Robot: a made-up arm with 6 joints. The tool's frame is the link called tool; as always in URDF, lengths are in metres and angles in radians. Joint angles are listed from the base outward. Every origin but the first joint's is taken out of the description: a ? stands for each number. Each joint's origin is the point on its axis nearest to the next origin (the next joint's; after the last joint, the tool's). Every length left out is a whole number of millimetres.
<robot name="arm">
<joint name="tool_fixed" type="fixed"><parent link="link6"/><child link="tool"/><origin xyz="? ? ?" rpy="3.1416 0 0"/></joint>
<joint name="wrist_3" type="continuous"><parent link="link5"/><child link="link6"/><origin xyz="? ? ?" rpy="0 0 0"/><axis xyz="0 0 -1"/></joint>
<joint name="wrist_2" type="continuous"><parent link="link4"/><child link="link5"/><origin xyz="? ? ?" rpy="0 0 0"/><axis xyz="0 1 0"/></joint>
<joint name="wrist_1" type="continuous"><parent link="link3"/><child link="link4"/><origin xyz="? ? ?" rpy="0 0 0"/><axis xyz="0 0 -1"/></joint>
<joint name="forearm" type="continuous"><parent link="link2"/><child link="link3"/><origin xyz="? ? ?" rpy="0 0 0"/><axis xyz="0 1 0"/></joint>
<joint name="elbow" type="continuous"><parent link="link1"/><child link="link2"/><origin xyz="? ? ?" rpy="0 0 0"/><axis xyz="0 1 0"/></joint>
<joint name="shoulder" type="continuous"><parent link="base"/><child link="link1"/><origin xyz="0 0 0.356" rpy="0 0 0"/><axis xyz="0 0 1"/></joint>
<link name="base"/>
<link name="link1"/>
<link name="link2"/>
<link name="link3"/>
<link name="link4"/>
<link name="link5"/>
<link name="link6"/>
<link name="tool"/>
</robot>
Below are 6 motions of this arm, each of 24 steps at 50 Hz.
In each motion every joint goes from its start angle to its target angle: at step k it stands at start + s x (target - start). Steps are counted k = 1, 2, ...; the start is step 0. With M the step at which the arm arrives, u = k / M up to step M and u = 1 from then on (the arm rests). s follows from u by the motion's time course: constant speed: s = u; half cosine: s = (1 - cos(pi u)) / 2; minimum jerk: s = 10 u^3 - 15 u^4 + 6 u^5.
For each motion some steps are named. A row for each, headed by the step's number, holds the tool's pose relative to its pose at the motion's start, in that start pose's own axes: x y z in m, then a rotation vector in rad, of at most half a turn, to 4 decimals.
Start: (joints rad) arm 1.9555 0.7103 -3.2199 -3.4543 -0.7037 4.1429
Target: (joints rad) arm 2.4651 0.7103 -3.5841 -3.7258 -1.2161 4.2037
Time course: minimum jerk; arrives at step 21
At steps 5, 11, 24:
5: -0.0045 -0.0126 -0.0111 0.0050 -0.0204 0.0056
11: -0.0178 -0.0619 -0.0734 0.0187 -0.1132 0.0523
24: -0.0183 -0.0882 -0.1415 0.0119 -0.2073 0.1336

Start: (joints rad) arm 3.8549 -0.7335 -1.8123 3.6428 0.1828 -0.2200
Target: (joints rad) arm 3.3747 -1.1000 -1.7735 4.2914 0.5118 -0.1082
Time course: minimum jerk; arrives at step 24
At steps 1, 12, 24:
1: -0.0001 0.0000 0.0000 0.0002 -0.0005 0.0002
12: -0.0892 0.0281 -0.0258 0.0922 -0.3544 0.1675
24: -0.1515 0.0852 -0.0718 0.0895 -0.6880 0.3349

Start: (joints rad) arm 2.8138 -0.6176 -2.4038 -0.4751 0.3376 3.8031
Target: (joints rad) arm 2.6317 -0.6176 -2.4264 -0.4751 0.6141 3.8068
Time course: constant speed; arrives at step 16
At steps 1, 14, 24:
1: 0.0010 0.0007 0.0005 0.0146 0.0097 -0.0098
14: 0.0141 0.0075 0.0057 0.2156 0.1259 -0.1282
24: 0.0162 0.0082 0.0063 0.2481 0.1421 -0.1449

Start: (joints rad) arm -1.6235 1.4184 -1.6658 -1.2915 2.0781 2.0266
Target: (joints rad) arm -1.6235 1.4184 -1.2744 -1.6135 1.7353 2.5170
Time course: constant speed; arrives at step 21
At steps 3, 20, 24:
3: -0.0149 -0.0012 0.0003 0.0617 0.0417 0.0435
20: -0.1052 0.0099 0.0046 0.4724 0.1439 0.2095
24: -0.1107 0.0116 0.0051 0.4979 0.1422 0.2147

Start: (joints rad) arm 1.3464 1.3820 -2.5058 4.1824 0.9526 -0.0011
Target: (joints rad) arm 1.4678 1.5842 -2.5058 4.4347 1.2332 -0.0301
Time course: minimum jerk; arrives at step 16
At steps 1, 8, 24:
1: 0.0002 -0.0002 -0.0001 0.0005 -0.0002 0.0000
8: 0.0366 -0.0371 -0.0325 0.1177 -0.0460 -0.0205
24: 0.0662 -0.0784 -0.0692 0.2350 -0.1006 -0.0713

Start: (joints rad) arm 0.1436 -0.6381 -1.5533 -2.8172 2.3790 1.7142
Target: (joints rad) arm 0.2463 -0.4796 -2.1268 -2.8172 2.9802 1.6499
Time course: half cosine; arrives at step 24
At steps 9, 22, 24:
9: 0.0101 -0.0004 0.0367 -0.3048 -0.0226 0.0045
22: 0.0217 0.0226 0.0957 -0.9711 -0.1073 -0.0361
24: 0.0219 0.0234 0.0968 -0.9879 -0.1099 -0.0380

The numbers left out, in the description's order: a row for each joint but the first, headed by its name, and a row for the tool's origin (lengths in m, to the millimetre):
tool: 0 0 0
wrist_3: 0.057 0 -0.073
wrist_2: 0 0 0
wrist_1: 0.067 0 -0.297
forearm: 0.039 0 0.206
elbow: 0 0 0

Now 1 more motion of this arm.
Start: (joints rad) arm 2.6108 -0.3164 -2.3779 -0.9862 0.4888 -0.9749
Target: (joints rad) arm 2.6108 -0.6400 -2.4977 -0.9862 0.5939 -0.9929
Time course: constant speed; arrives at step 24
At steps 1, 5, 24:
1: -0.0049 0.0069 -0.0049 -0.0124 -0.0080 0.0065
5: -0.0249 0.0332 -0.0257 -0.0619 -0.0397 0.0332
24: -0.1220 0.1325 -0.1490 -0.2923 -0.1854 0.1724

